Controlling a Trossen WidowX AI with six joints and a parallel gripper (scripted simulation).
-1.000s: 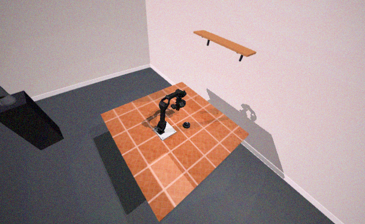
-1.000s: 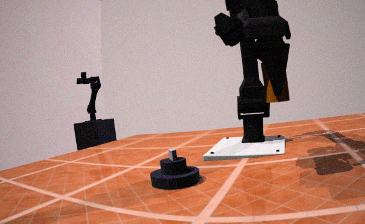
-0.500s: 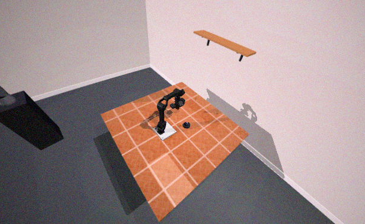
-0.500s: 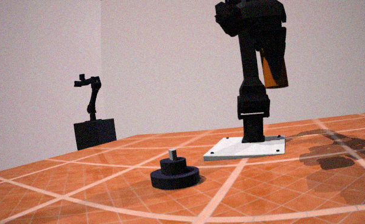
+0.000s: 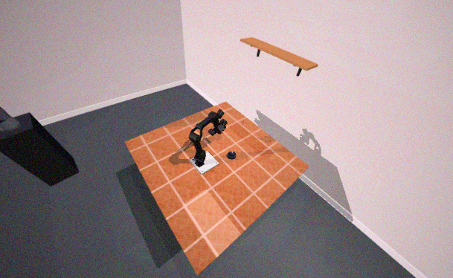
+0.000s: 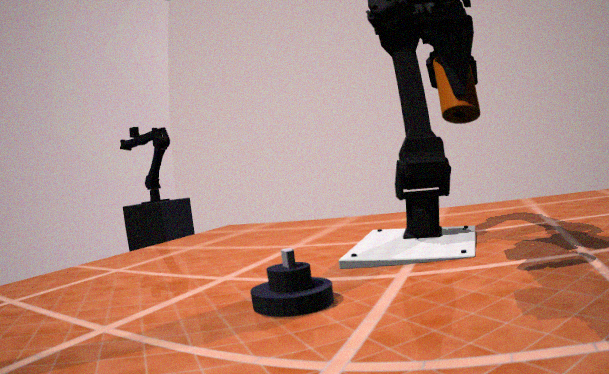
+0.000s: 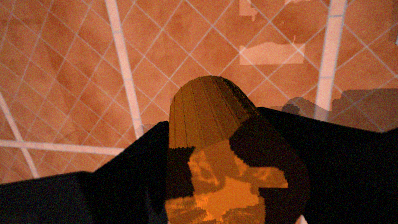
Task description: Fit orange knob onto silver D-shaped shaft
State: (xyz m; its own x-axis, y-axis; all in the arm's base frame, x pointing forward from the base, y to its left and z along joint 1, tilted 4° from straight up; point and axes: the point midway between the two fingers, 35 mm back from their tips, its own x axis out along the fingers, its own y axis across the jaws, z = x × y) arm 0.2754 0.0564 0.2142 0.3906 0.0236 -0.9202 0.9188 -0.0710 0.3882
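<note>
Now: gripper tip 10 mm past the orange knob and 30 mm below it. Round my gripper tip: round pedestal 190 mm to the right, 150 mm below.
</note>
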